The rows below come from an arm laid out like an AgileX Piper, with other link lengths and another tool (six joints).
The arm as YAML. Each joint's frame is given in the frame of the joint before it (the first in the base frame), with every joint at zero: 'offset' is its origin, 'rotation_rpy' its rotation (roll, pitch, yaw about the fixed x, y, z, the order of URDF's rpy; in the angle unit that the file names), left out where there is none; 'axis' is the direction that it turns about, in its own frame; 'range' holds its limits. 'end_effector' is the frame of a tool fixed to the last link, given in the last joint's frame.
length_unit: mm
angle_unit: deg
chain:
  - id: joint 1
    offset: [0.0, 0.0, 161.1]
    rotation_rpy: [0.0, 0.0, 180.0]
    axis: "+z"
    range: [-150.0, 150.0]
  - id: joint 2
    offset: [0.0, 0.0, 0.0]
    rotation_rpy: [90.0, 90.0, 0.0]
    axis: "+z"
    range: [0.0, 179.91]
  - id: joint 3
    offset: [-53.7, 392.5, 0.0]
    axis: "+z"
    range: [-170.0, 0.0]
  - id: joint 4
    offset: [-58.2, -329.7, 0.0]
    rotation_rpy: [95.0, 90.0, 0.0]
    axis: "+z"
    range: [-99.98, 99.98]
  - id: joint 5
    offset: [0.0, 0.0, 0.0]
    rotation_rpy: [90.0, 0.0, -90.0]
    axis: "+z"
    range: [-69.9, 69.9]
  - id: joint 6
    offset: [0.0, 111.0, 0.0]
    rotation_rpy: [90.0, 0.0, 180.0]
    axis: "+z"
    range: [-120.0, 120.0]
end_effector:
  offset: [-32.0, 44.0, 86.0]
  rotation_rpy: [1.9, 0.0, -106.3]
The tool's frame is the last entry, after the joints.
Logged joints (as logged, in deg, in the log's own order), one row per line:
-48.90 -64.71 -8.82 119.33 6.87 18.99
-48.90 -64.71 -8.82 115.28 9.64 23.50
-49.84 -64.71 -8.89 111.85 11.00 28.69
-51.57 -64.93 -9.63 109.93 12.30 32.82
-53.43 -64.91 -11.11 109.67 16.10 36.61
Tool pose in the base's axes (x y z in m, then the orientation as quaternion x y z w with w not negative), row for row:
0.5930 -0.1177 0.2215 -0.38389 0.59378 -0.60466 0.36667
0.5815 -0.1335 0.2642 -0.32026 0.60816 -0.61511 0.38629
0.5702 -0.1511 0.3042 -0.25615 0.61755 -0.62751 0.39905
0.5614 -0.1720 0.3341 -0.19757 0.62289 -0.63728 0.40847
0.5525 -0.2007 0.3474 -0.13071 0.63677 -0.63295 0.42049
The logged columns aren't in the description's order. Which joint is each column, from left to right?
Columns, left to right: joint 3, joint 5, joint 1, joint 2, joint 6, joint 4.
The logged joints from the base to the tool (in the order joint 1, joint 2, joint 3, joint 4, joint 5, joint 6), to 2 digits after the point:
-8.82 119.33 -48.90 18.99 -64.71 6.87
-8.82 115.28 -48.90 23.50 -64.71 9.64
-8.89 111.85 -49.84 28.69 -64.71 11.00
-9.63 109.93 -51.57 32.82 -64.93 12.30
-11.11 109.67 -53.43 36.61 -64.91 16.10

